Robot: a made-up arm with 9 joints.
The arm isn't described. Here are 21 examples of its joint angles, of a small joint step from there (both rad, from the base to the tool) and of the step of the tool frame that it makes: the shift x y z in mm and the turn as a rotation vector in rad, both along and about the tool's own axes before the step.
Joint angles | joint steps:
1: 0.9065 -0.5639 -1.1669 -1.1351 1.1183 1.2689 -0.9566 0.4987 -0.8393 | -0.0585 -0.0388 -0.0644 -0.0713 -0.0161 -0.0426 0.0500 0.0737 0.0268
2: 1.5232 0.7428 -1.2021 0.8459 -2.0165 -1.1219 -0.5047 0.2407 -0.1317 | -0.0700 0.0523 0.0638 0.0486 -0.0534 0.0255 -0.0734 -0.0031 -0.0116
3: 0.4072 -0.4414 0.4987 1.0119 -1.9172 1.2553 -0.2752 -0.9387 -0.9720 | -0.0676 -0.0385 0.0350 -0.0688 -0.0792 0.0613 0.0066 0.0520 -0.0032
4: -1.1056 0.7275 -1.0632 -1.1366 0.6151 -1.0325 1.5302 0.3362 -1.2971 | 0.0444 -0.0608 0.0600 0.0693 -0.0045 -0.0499 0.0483 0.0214 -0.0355
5: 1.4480 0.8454 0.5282 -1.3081 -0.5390 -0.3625 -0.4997 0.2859 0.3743 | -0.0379 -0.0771 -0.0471 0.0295 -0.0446 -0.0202 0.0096 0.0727 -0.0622
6: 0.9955 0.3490 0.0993 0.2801 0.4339 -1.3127 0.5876 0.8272 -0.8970 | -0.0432 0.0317 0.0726 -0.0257 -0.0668 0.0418 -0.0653 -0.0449 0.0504
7: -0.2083 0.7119 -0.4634 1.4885 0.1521 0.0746 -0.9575 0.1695 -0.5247 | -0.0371 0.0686 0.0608 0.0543 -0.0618 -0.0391 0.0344 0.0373 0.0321
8: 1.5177 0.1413 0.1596 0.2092 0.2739 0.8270 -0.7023 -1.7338 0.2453 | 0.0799 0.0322 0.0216 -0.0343 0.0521 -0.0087 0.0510 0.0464 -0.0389
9: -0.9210 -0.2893 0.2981 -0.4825 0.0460 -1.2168 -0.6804 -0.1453 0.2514 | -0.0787 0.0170 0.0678 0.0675 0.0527 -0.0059 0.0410 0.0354 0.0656
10: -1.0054 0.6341 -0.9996 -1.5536 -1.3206 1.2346 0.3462 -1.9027 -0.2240 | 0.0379 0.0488 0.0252 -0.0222 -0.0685 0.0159 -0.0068 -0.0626 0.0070
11: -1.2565 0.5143 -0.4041 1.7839 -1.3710 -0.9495 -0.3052 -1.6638 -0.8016 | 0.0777 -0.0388 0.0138 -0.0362 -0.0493 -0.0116 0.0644 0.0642 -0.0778
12: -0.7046 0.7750 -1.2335 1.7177 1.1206 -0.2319 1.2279 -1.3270 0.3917 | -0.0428 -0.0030 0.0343 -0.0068 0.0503 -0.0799 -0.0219 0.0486 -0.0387
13: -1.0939 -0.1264 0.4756 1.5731 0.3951 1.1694 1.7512 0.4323 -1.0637 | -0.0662 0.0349 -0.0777 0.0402 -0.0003 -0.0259 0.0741 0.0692 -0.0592
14: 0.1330 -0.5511 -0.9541 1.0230 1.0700 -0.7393 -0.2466 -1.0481 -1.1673 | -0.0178 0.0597 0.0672 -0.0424 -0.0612 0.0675 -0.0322 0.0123 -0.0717
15: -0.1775 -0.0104 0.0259 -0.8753 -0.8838 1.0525 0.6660 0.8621 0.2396 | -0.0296 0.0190 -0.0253 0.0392 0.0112 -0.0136 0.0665 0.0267 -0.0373
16: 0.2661 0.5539 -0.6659 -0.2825 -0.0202 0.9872 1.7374 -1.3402 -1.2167 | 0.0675 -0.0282 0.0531 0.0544 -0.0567 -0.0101 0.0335 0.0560 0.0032
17: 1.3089 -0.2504 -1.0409 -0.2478 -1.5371 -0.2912 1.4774 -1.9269 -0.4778 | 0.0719 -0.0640 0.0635 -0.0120 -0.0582 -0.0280 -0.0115 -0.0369 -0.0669
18: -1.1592 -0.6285 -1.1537 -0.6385 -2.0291 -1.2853 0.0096 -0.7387 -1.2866 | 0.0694 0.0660 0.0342 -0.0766 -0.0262 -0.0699 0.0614 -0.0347 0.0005
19: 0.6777 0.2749 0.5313 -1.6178 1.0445 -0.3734 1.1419 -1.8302 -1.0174 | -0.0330 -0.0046 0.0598 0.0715 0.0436 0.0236 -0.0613 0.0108 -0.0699
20: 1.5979 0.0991 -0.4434 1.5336 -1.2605 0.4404 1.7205 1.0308 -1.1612 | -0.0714 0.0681 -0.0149 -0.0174 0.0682 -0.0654 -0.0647 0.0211 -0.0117
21: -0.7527 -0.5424 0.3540 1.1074 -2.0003 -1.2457 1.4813 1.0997 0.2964 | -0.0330 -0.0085 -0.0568 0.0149 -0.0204 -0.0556 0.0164 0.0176 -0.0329
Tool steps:
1: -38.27 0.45 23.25 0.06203 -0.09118 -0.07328
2: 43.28 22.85 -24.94 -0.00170 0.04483 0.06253
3: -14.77 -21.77 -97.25 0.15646 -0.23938 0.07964
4: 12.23 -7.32 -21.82 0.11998 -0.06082 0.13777
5: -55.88 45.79 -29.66 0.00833 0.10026 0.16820
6: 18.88 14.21 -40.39 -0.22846 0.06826 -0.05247
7: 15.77 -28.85 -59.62 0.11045 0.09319 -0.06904
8: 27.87 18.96 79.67 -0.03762 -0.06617 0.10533
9: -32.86 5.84 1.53 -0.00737 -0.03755 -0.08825
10: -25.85 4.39 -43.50 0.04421 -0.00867 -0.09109
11: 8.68 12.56 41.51 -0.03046 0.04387 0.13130
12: -30.64 -12.32 -14.64 0.04835 0.11005 -0.05820
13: 16.54 -7.34 -28.22 0.09951 -0.04250 0.11802
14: 72.11 33.73 86.84 -0.18544 -0.00156 0.22090
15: 14.30 -6.90 -17.61 -0.01649 0.02916 -0.05129
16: 23.81 21.88 -15.44 0.08963 -0.03705 0.06401
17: -0.13 1.32 -1.69 0.00405 0.03156 0.07709
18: 39.11 -15.43 -0.49 0.12134 0.24184 -0.02787
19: -39.31 1.30 -11.37 0.06842 0.00931 -0.03010
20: 20.45 17.33 6.79 0.04903 -0.02374 0.13650
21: 5.96 -7.52 -2.13 0.00882 0.03339 0.02923
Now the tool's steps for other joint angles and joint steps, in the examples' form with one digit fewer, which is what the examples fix.
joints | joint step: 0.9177 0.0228 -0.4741 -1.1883 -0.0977 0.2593 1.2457 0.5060 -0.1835 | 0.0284 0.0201 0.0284 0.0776 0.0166 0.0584 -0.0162 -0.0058 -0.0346
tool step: -14.7 4.2 7.1 -0.0223 -0.0873 0.0715
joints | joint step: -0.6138 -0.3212 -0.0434 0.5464 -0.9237 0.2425 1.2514 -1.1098 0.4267 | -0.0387 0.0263 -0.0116 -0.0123 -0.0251 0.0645 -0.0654 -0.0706 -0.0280
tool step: 42.1 -8.5 24.6 -0.0453 -0.1120 0.0594
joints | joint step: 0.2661 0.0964 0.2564 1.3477 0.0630 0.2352 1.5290 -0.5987 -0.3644 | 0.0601 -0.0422 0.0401 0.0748 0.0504 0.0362 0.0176 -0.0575 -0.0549
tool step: -23.8 -17.2 -1.1 -0.0574 -0.0493 -0.0850
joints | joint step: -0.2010 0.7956 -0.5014 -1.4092 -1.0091 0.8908 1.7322 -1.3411 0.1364 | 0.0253 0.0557 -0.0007 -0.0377 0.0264 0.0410 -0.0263 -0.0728 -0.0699
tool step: 6.7 -13.3 1.8 -0.0159 -0.0364 0.0154
